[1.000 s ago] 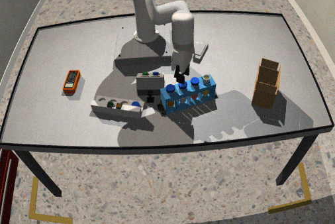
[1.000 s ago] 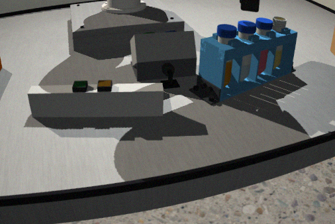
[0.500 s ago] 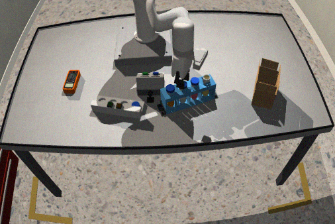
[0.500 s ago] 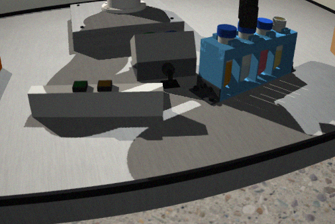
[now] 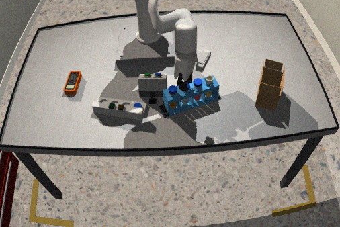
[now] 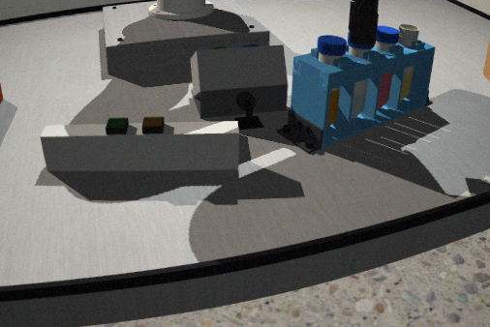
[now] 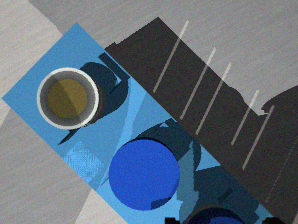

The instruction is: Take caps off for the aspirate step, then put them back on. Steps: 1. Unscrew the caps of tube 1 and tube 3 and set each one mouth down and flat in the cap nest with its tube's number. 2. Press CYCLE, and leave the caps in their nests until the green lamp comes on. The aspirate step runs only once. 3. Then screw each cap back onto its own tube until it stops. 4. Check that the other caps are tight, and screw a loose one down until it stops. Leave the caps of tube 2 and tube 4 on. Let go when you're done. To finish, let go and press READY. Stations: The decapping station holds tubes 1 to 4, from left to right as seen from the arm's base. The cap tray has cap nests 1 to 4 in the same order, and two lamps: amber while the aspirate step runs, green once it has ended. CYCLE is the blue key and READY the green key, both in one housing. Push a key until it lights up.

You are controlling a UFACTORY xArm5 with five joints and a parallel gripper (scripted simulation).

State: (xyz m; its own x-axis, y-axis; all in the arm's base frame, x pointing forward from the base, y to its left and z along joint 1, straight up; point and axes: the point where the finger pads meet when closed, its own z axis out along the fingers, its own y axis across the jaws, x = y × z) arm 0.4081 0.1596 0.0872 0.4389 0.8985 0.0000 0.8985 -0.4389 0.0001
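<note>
The blue cap is 20 mm behind my hand, 50 mm to the left of it and 20 mm below it. Round my hand: blue key 120 mm behind, 110 mm to the right, 70 mm below; then green key 120 mm behind, 150 mm to the right, 70 mm below; then grey key housing 100 mm behind, 130 mm to the right, 80 mm below.
</note>
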